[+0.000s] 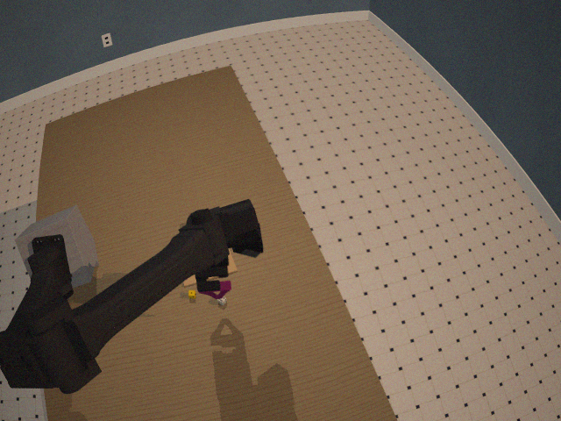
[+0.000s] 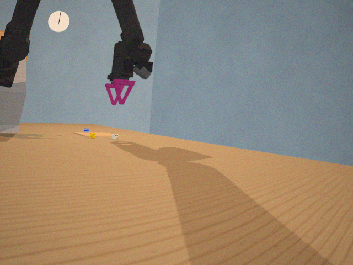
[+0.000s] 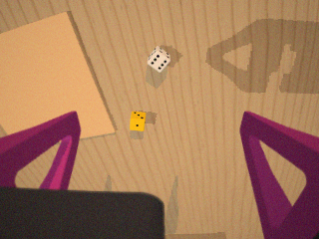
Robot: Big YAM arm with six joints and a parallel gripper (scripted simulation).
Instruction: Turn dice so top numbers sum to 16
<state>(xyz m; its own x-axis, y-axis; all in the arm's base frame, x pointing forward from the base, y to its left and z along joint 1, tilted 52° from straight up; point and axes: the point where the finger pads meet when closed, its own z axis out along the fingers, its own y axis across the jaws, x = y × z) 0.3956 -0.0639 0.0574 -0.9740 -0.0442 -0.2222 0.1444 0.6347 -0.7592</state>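
The white die is 110 mm below my hand. From my hand the other things lie so: mat: 140 mm to the left, 120 mm below, 20 mm behind; blue die: 250 mm to the left, 110 mm below, 30 mm behind; yellow die: 110 mm below, 70 mm behind, 40 mm to the left.
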